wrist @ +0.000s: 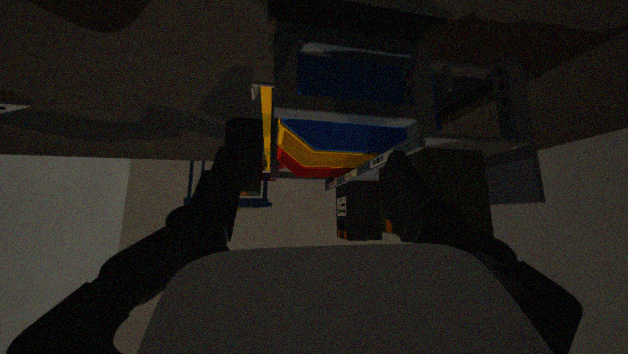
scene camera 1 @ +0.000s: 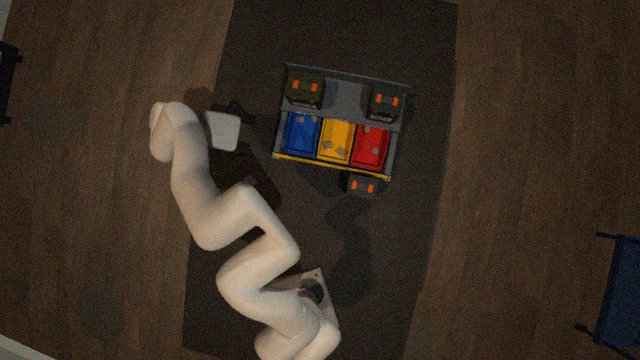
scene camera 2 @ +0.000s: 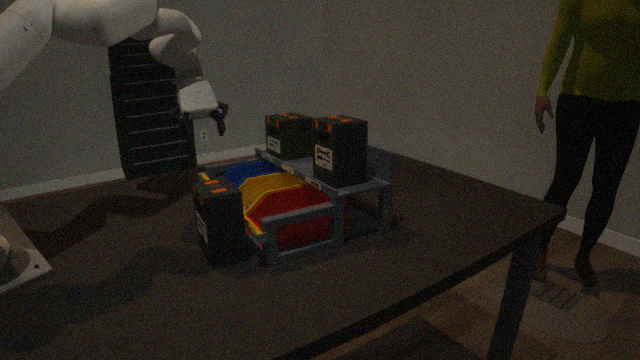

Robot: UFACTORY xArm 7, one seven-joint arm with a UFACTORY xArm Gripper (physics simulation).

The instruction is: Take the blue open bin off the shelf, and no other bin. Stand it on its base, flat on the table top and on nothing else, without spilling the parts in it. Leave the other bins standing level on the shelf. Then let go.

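Places are measured from the arm's base along level axes (x back, y right, z up), in metres.
Pixels of known places: gripper, fingertip midpoint: (wrist: 313,169) (scene camera 1: 252,138) (scene camera 2: 205,135).
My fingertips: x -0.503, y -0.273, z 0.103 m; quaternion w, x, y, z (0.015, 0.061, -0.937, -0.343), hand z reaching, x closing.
Observation:
Behind a point stands the place of what it marks.
The blue open bin (scene camera 1: 301,137) @(z -0.036, x -0.560, y -0.151 m) (scene camera 2: 252,171) @(z 0.014, x -0.599, y -0.192 m) (wrist: 360,137) @(z 0.014, x -0.621, y -0.100 m) sits level at one end of the grey shelf (scene camera 1: 345,97) @(z 0.057, x -0.708, y -0.038 m) (scene camera 2: 300,213) @(z 0.039, x -0.577, y 0.158 m), with small grey parts at its rear. The yellow bin (scene camera 1: 337,131) @(z -0.036, x -0.612, y -0.037 m) (scene camera 2: 267,185) @(z 0.011, x -0.600, y -0.080 m) (wrist: 320,160) @(z 0.024, x -0.593, y 0.015 m) is beside it, and the red bin (scene camera 1: 369,150) @(z -0.036, x -0.579, y 0.086 m) (scene camera 2: 292,205) @(z 0.000, x -0.614, y 0.031 m) is at the far end. My gripper (wrist: 313,169) @(z 0.103, x -0.503, y -0.273 m) is open and empty. It is off the shelf's blue-bin end, above the table and apart from the bin, pointing roughly sideways along the row. One finger is hard to make out in the second scene view.
A green-black case (scene camera 1: 305,90) @(z 0.152, x -0.671, y -0.147 m) (scene camera 2: 287,135) @(z 0.116, x -0.661, y -0.102 m) and a black case (scene camera 1: 385,104) @(z 0.177, x -0.683, y 0.077 m) (scene camera 2: 340,150) @(z 0.128, x -0.674, y 0.122 m) stand on the upper board behind the bins. Another black case (scene camera 1: 362,186) @(z 0.086, x -0.454, y 0.084 m) (scene camera 2: 217,220) @(z 0.043, x -0.442, y 0.130 m) stands on the table (scene camera 1: 390,300) @(z -0.045, x -0.087, y 0.312 m) before the yellow front bar (scene camera 1: 325,164) @(z 0.020, x -0.490, y -0.043 m), near the red bin.

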